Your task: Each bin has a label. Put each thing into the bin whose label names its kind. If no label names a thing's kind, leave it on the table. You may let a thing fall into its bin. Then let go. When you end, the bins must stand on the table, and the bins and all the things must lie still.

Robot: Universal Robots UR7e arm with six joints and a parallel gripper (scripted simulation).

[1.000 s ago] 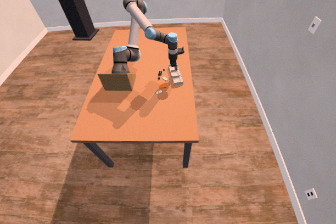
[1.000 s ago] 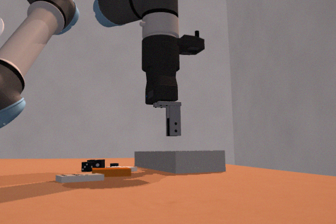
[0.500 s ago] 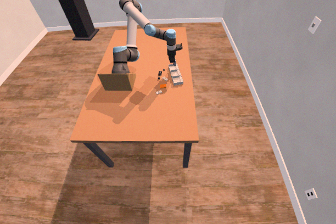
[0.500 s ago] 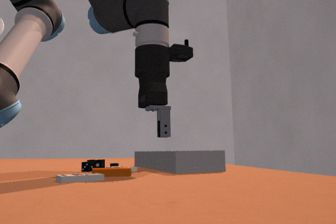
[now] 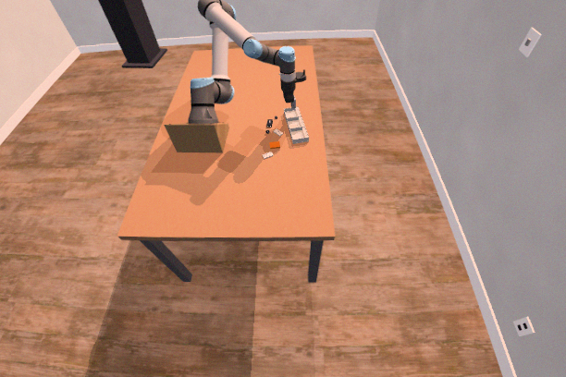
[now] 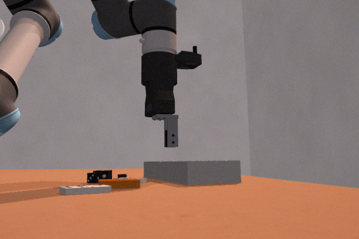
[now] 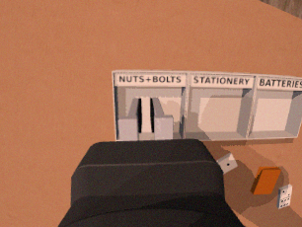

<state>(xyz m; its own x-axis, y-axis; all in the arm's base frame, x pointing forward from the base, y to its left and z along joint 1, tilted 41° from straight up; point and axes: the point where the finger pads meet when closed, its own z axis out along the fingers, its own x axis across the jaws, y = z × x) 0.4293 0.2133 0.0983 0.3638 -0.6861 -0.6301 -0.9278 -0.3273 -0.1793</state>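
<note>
The black 9V battery lies 12 cm behind my hand, 9 cm to the right of it and 7 cm below it. Round my hand: small black piece: 10 cm behind, 7 cm below, 3 cm to the right; grey bin tray: 9 cm to the right, 6 cm below, 2 cm ahead; black die: 15 cm to the right, 12 cm behind, 7 cm below.
</note>
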